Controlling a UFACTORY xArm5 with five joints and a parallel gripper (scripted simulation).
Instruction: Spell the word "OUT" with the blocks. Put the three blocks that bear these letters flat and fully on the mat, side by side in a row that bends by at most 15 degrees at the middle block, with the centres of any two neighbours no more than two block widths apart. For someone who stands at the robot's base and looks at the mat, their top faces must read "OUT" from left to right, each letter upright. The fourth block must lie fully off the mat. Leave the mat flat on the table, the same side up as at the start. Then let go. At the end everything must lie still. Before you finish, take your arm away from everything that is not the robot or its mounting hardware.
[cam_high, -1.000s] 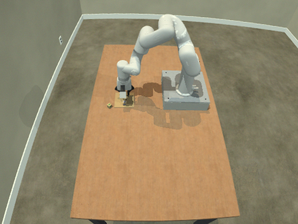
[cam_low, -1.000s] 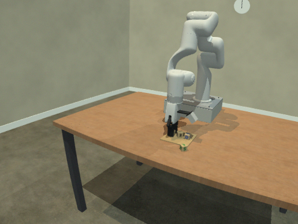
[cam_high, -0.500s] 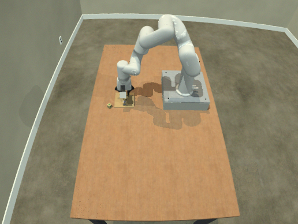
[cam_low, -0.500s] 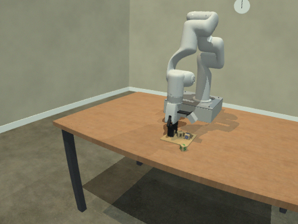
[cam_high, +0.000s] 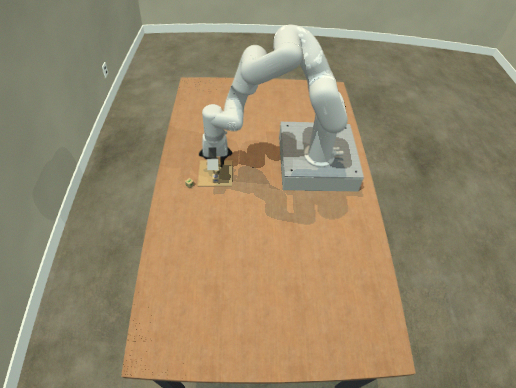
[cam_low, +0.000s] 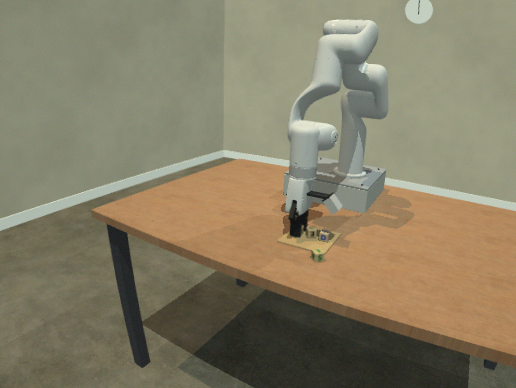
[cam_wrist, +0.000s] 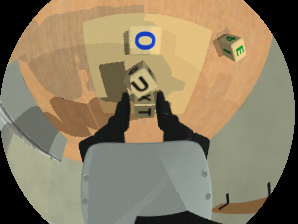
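Right now my hand is 4 cm to the right of the U block and 1 cm above it. Also, from my hand: tan mat (4 cm to the left, 2 cm below).
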